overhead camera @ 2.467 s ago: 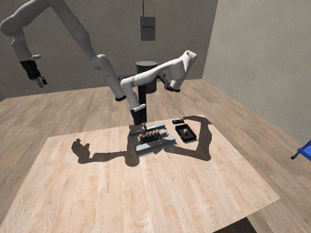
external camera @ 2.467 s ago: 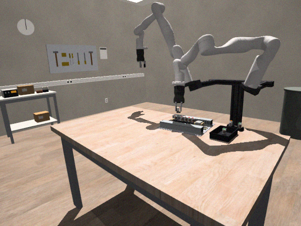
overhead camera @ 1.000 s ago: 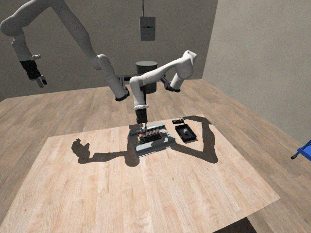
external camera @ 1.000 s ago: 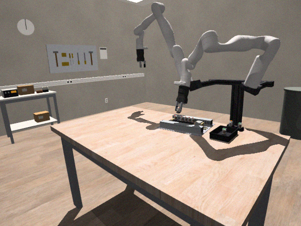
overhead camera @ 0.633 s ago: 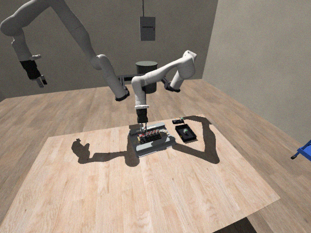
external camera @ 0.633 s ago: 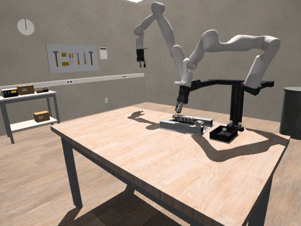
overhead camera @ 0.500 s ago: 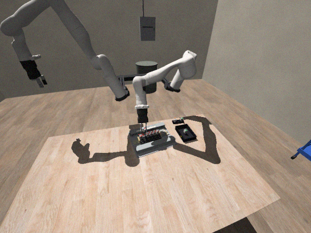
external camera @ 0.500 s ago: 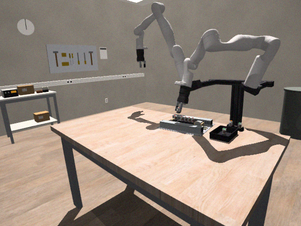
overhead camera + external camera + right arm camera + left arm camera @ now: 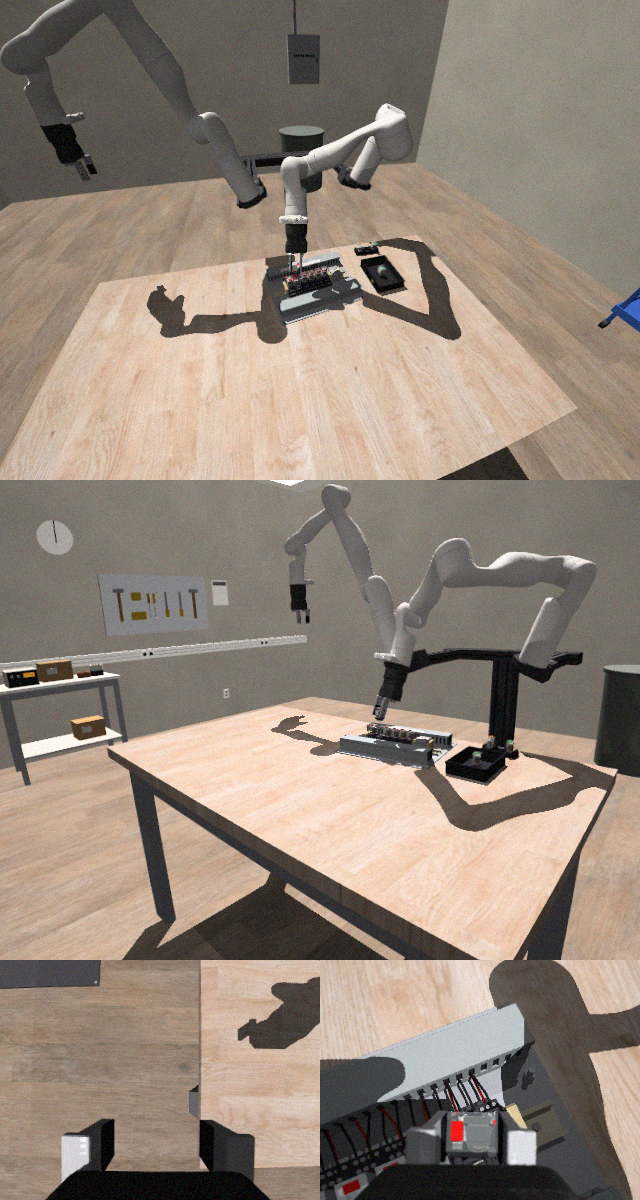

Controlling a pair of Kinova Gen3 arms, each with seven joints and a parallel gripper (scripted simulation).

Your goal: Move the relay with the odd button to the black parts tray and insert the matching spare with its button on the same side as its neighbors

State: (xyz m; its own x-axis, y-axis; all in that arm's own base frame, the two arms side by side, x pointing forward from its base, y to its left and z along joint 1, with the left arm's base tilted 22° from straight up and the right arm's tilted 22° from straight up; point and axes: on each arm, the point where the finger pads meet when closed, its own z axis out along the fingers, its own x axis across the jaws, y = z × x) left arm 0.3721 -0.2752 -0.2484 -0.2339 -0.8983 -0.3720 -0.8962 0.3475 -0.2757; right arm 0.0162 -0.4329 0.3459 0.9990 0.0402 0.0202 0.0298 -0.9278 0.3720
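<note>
My left hand is 90 mm above the relay panel and 60 mm to the right of it. From my left hand the other things lie so: black parts tray (340 mm to the left, 100 mm below, 40 mm ahead); spare rack (360 mm to the left, 110 mm below, 110 mm behind).
</note>
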